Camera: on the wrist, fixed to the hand. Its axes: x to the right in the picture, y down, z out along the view.
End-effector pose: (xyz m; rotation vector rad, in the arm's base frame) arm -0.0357 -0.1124 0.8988 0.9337 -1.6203 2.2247
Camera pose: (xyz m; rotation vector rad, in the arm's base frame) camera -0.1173 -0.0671 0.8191 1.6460 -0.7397 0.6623
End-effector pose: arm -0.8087 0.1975 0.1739 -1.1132 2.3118 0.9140
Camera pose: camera -0.8897 0.1749 0.2633 -2.0697 0.4864 0.7440
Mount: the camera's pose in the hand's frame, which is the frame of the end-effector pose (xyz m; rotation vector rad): 0.0058 0.0882 -0.0851 -0.4123 -0.3671 -1.5490
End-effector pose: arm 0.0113 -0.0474 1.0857 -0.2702 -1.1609 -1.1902
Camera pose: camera 0.1311 -0.0738 1.0865 -0.2017 1.3821 2.7765
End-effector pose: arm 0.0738 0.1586 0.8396 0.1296 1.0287 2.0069
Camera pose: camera -0.0236 0.0842 0.8445 -0.4024 0.2025 0.6553
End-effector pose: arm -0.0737 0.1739 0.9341 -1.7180 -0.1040 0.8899
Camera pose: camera -0.0503 0.0779 0.8614 -1.2281 -1.6809 -0.0526
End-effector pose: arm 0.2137 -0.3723 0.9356 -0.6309 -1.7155 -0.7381
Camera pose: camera 0.3308 -0.3772 0.9718 -0.5209 2.2232 2.1368
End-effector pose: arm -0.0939 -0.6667 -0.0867 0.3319 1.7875 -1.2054
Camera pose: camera -0.0857 -0.5543 -0.1353 -1.6797 1.7602 -1.5808
